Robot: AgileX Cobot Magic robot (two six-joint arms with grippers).
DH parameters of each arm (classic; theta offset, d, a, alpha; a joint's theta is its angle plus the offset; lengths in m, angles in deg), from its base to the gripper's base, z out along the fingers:
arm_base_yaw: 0 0.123 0 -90
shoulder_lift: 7.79 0 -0.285 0
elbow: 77.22 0 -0.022 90
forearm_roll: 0 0.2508 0 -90
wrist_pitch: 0 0 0.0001 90
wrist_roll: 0 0.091 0 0
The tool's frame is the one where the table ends.
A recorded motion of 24 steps. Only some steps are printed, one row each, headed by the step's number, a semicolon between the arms.
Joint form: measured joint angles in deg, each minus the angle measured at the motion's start. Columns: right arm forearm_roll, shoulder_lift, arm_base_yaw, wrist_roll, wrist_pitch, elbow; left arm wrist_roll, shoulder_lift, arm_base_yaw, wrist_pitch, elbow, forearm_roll.
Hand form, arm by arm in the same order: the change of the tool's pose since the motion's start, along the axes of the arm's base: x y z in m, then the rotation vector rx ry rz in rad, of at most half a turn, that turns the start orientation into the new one. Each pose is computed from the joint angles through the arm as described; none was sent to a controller.
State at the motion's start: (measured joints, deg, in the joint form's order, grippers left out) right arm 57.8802 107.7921 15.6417 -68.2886 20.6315 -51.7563; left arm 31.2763 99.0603 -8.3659 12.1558 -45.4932 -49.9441
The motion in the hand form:
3: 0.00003 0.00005 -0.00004 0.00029 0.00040 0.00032; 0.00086 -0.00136 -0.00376 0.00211 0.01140 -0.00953
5: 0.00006 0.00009 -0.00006 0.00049 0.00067 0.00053; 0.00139 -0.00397 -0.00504 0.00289 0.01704 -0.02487
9: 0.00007 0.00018 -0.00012 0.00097 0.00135 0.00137; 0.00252 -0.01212 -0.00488 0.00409 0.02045 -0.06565
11: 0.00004 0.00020 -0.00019 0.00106 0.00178 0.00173; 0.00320 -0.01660 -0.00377 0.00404 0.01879 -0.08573
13: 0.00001 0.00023 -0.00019 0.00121 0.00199 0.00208; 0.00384 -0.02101 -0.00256 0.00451 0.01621 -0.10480
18: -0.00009 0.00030 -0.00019 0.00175 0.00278 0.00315; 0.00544 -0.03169 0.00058 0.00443 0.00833 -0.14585
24: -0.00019 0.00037 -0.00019 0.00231 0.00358 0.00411; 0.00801 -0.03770 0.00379 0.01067 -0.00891 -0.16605
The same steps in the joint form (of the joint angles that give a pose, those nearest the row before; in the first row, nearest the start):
3: 0.00 0.02 0.00 0.00 0.03 -0.02; 0.53 0.83 -0.17 0.21 -0.21 -0.22
5: 0.00 0.03 0.00 0.00 0.06 -0.03; 0.80 1.24 -0.54 0.60 -0.50 -0.10
9: 0.00 0.05 0.00 -0.02 0.12 -0.05; 0.91 1.73 -1.80 1.48 -1.34 0.61
11: 0.00 0.06 0.00 -0.03 0.15 -0.05; 0.82 1.85 -2.50 1.90 -1.84 1.04
13: 0.00 0.06 0.00 -0.04 0.17 -0.05; 0.68 1.94 -3.19 2.24 -2.32 1.50
18: 0.00 0.06 0.00 -0.06 0.25 -0.05; 0.20 2.17 -4.89 2.90 -3.53 2.49
24: 0.00 0.06 0.00 -0.07 0.33 -0.05; -0.33 2.29 -5.89 2.66 -4.51 3.47

